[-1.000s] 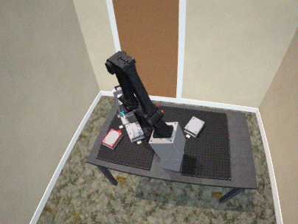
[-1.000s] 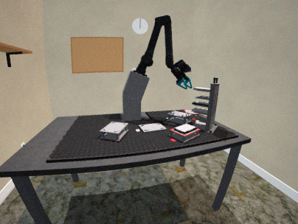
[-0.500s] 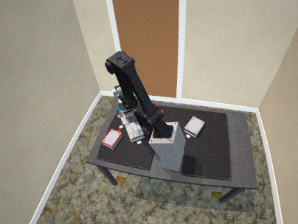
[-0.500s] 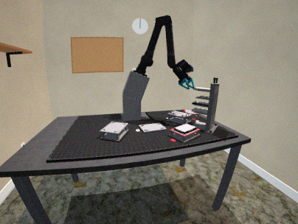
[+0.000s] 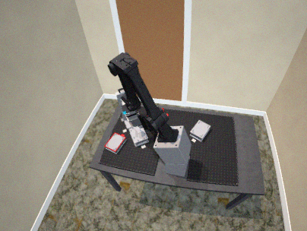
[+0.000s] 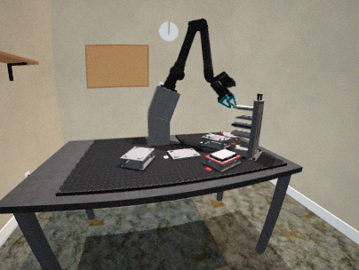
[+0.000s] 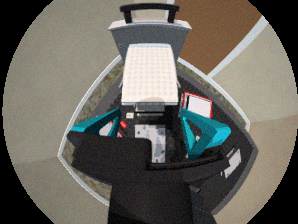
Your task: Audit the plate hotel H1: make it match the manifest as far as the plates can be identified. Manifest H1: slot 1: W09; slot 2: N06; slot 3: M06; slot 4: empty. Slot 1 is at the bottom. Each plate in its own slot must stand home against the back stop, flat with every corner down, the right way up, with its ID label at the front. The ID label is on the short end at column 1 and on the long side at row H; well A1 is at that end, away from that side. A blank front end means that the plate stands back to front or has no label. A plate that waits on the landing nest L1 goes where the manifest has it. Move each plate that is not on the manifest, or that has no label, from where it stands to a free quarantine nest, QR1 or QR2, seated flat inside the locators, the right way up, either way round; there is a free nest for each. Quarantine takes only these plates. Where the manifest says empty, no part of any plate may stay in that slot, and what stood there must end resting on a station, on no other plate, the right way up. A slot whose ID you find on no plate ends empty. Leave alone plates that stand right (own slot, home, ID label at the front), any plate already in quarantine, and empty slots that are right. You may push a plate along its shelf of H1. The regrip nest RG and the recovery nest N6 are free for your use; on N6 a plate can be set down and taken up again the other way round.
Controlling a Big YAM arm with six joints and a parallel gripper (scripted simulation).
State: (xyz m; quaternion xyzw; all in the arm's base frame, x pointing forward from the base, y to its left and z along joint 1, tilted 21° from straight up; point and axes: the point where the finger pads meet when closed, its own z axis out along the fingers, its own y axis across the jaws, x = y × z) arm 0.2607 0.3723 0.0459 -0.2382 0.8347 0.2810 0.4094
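Right now my hand is 6 cm short of the white well plate and 5 cm to the right of it.
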